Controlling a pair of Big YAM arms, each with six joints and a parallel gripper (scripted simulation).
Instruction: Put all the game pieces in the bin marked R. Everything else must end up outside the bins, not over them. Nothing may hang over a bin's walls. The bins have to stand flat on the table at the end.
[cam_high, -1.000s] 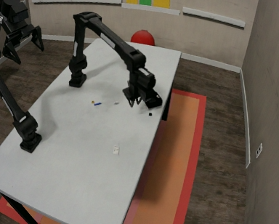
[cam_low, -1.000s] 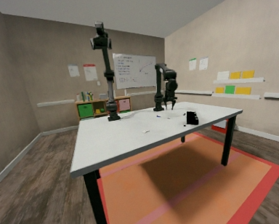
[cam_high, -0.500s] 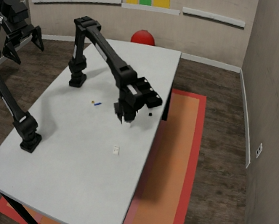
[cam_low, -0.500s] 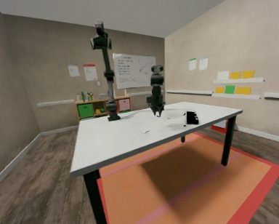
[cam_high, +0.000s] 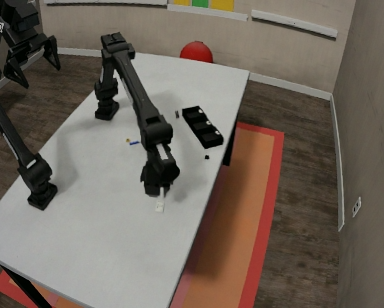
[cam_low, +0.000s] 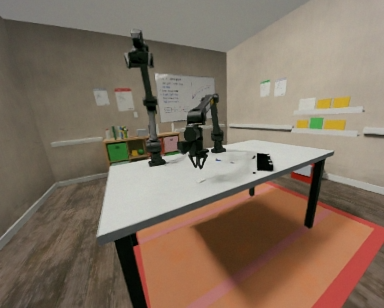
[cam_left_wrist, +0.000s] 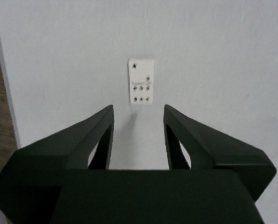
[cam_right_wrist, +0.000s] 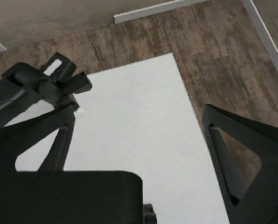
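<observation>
My left gripper is now 8 cm above the white domino and 1 cm to the right of it. Round my left hand: blue piece 29 cm to the left, 22 cm behind, 8 cm below; then yellow piece 30 cm to the left, 26 cm behind, 8 cm below; then black piece 31 cm to the left, 9 cm ahead, 8 cm below.
</observation>
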